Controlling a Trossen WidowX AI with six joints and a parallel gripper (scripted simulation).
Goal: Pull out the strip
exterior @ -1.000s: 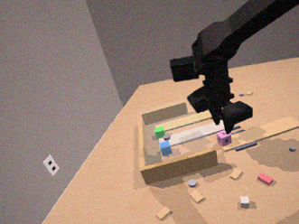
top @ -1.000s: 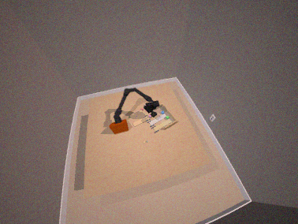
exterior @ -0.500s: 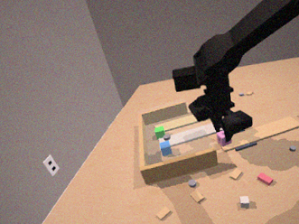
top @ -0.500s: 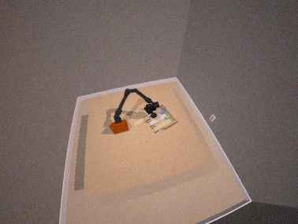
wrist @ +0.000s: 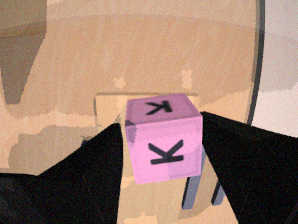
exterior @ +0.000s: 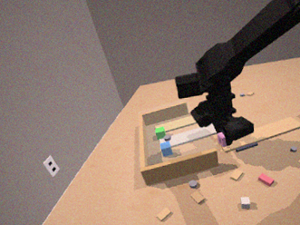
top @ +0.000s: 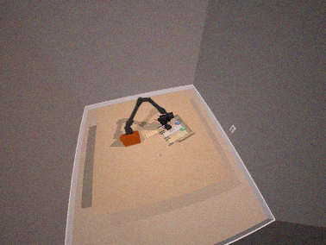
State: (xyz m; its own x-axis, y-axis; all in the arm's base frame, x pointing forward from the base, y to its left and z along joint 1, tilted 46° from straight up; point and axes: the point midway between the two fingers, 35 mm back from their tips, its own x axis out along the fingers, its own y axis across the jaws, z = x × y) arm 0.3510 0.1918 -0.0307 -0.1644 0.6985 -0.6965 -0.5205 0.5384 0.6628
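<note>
Now: the tan strip 110 mm behind my gripper tip, 40 mm to the right of it and 10 mm below it. Also, from my gripper tip: labelled purple cube (10 mm above); pink block (90 mm behind, 140 mm to the left, 10 mm below).
</note>
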